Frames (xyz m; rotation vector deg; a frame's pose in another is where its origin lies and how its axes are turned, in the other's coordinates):
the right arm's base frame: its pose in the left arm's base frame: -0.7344 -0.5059 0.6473 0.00 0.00 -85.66
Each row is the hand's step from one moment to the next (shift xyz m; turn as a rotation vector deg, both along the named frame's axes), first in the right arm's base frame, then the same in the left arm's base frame.
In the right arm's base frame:
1: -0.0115 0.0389 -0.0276 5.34 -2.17 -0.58
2: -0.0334 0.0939 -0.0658 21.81 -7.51 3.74
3: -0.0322 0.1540 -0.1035 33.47 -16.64 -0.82
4: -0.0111 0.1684 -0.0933 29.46 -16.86 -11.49
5: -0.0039 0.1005 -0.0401 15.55 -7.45 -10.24
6: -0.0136 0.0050 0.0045 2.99 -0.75 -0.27
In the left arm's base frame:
1: 0.0379 0.0144 -0.0276 -1.76 -5.49 -0.58
2: 0.0911 0.0404 -0.0658 -5.84 -22.32 3.74
3: 0.1511 0.0438 -0.1035 -14.06 -34.63 -0.82
4: 0.1671 0.0238 -0.0933 -14.58 -30.65 -11.49
5: 0.0999 0.0115 -0.0401 -6.25 -16.07 -10.24
6: 0.0040 0.0139 0.0045 -0.52 -3.04 -0.27

